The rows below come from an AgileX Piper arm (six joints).
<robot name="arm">
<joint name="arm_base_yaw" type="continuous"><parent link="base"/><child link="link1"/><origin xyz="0 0 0.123" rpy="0 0 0"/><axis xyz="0 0 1"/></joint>
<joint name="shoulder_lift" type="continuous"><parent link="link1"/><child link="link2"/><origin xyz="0 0 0" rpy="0 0 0"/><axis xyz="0 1 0"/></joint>
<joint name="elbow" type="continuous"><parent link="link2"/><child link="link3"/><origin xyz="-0.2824 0 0.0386" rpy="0 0 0"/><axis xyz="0 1 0"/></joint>
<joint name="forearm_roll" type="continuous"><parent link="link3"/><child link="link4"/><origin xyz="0.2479 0 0.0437" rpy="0 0 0"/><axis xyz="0.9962 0 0.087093"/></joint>
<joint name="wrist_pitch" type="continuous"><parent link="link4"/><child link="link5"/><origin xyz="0 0 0" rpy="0 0 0"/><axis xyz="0 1 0"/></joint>
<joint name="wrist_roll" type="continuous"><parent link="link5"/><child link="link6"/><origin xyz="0.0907 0 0.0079" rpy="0 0 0"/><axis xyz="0.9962 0 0.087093"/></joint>
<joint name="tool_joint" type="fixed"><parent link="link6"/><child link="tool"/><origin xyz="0 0 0" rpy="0 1.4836 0"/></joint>
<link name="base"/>
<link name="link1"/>
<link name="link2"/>
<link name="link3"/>
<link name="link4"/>
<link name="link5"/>
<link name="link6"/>
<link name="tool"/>
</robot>
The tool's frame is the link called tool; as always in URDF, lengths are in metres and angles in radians. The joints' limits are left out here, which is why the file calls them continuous.
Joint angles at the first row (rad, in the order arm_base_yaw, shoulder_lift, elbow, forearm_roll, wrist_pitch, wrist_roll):
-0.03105, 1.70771, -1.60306, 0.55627, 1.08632, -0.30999
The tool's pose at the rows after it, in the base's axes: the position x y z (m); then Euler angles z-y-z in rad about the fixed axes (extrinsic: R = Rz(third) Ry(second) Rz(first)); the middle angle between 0 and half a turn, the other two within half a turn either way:
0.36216, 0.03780, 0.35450, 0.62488, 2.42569, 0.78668
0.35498, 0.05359, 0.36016, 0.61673, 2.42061, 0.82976
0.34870, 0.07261, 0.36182, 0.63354, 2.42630, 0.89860
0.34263, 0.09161, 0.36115, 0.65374, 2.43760, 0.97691
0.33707, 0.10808, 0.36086, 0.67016, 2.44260, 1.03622
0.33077, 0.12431, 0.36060, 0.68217, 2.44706, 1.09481
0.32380, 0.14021, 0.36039, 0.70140, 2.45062, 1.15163
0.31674, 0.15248, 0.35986, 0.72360, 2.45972, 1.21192
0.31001, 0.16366, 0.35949, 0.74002, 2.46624, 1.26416
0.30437, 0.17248, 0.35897, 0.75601, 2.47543, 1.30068
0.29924, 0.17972, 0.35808, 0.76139, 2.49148, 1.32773
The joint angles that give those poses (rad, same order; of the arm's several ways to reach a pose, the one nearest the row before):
-0.01410, 1.68099, -1.60104, 0.55626, 1.10246, -0.30997
0.02939, 1.66287, -1.59946, 0.55627, 1.11326, -0.31000
0.08290, 1.65650, -1.59947, 0.55627, 1.13017, -0.30170
0.13724, 1.65650, -1.59948, 0.55627, 1.14945, -0.29968
0.18554, 1.65649, -1.59948, 0.55627, 1.15814, -0.29166
0.23410, 1.65652, -1.59951, 0.55626, 1.16598, -0.28734
0.28272, 1.65652, -1.59950, 0.55627, 1.17230, -0.27442
0.32141, 1.65651, -1.59947, 0.55627, 1.18872, -0.26895
0.35751, 1.65651, -1.59949, 0.55627, 1.20078, -0.26508
0.38796, 1.65649, -1.59945, 0.55012, 1.20888, -0.25165
0.41567, 1.65652, -1.59951, 0.53542, 1.21716, -0.24059

